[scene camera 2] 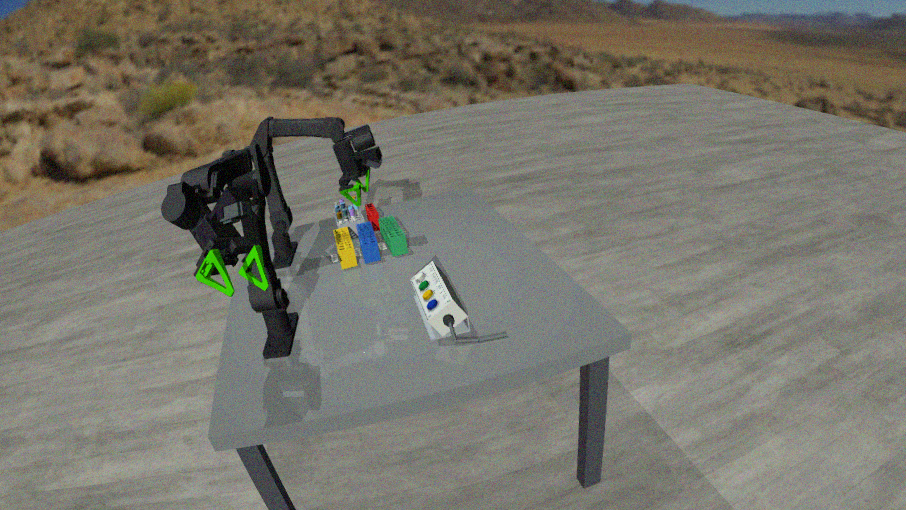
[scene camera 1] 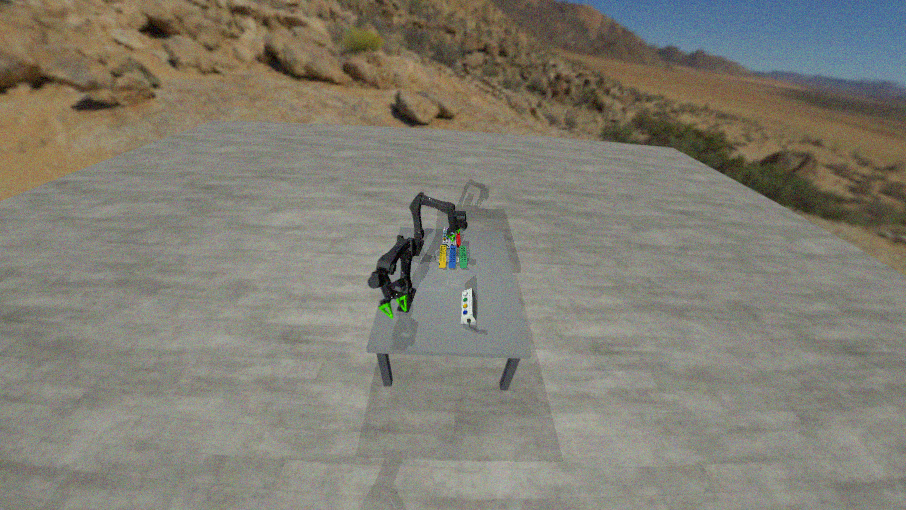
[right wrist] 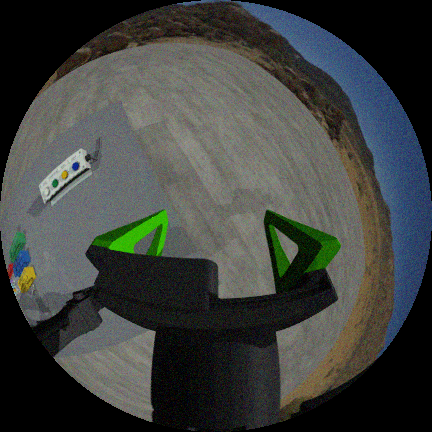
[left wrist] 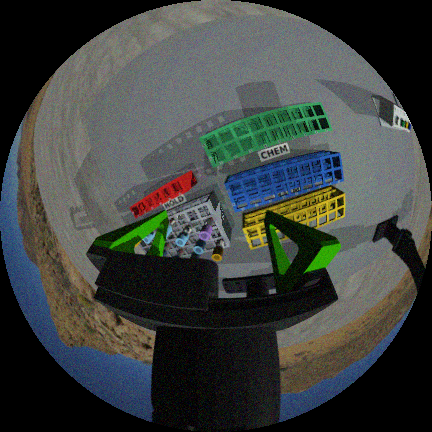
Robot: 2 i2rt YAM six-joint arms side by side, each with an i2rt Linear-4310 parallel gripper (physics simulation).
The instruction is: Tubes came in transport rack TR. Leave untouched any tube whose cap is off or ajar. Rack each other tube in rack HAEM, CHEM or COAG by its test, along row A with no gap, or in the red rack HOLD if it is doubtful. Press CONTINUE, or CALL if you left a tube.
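Frame: origin at the left arm's base, x ahead, y left, z up, level; millimetres.
Seen in the pictures: left gripper, fingertip midpoint: (scene camera 2: pixel 362 198) (scene camera 1: pixel 455 237) (left wrist: pixel 215 215); right gripper, fingertip midpoint: (scene camera 2: pixel 250 291) (scene camera 1: pixel 399 314) (right wrist: pixel 215 214); left arm's base, origin of the base link: (scene camera 2: pixel 284 256) (scene camera 1: pixel 417 248) (left wrist: pixel 256 282); right arm's base, origin of the base link: (scene camera 2: pixel 281 336) (scene camera 1: pixel 407 299) (left wrist: pixel 386 226).
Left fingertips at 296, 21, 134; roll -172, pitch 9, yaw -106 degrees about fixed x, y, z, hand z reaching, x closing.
Pixels of each thing's top centre, then the offset from my left fingertips to it, as dx, dy, dz. "spot": a spot on its surface instead. Level surfaces: height alone.
- light grey transport rack, middle of its top: (left wrist: pixel 171 239) (scene camera 2: pixel 347 213) -70, +121, -77
- purple-capped tube, middle of its top: (left wrist: pixel 203 235) -46, +37, -40
- amber-capped tube, middle of its top: (left wrist: pixel 216 257) -89, +31, -40
- green rack, middle of its top: (left wrist: pixel 272 126) (scene camera 2: pixel 390 226) (scene camera 1: pixel 463 253) +76, -87, -77
- blue rack, middle of its top: (left wrist: pixel 293 179) (scene camera 2: pixel 366 232) (scene camera 1: pixel 452 253) -2, -103, -77
- yellow rack, middle of its top: (left wrist: pixel 301 221) (scene camera 2: pixel 342 238) (scene camera 1: pixel 442 253) -75, -114, -77
- white button box, middle of its top: (scene camera 2: pixel 434 280) (right wrist: pixel 56 170) (scene camera 1: pixel 469 300) +166, -572, -50
- grey table, its level: dz -135
- CHEM label, surface spot: (left wrist: pixel 274 151) spot: +38, -94, -132
The light grey transport rack (left wrist: pixel 192 215) holds several tubes with light blue, purple and amber caps; a purple-capped tube (left wrist: pixel 205 231) and an amber-capped tube (left wrist: pixel 217 254) stand near its right side. Cap seating is too small to tell. The red rack HOLD (left wrist: pixel 165 192) (scene camera 2: pixel 372 216) lies beside it. The green rack (left wrist: pixel 265 131) (scene camera 2: pixel 393 235), blue rack (left wrist: pixel 285 181) (scene camera 2: pixel 368 242) and yellow rack (left wrist: pixel 295 217) (scene camera 2: pixel 344 247) lie side by side and look empty. My left gripper (left wrist: pixel 215 215) (scene camera 2: pixel 355 190) is open above the transport rack. My right gripper (right wrist: pixel 215 214) (scene camera 2: pixel 234 278) is open, away from the racks.
A white button box (scene camera 1: pixel 467 306) (scene camera 2: pixel 438 299) (right wrist: pixel 65 175) with white, green, yellow and blue buttons stands on the grey table (scene camera 1: pixel 443 338) (scene camera 2: pixel 405 386). A CHEM label (left wrist: pixel 274 151) lies between the green and blue racks. The left finger partly hides the transport rack in the left wrist view.
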